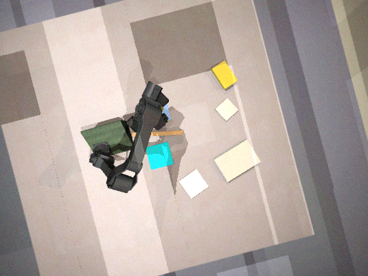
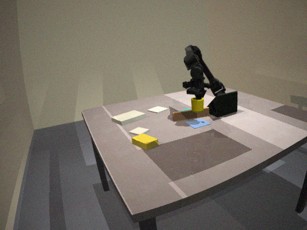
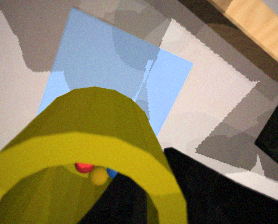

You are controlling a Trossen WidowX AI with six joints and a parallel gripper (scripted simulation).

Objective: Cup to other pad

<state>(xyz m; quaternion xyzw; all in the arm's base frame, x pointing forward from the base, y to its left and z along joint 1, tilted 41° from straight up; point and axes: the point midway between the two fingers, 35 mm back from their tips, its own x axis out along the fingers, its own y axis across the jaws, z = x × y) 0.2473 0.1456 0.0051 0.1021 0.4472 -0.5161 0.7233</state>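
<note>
My gripper tip is 20 cm to the left of the cyan pad, 12 cm above it and 1 cm past it. From my gripper tip the other things lie so: orange marble 3 cm to the left, 2 cm below, 2 cm ahead; then red marble 3 cm to the left, 3 cm ahead, 2 cm below; then yellow cup 2 cm to the left, 2 cm ahead.
</note>
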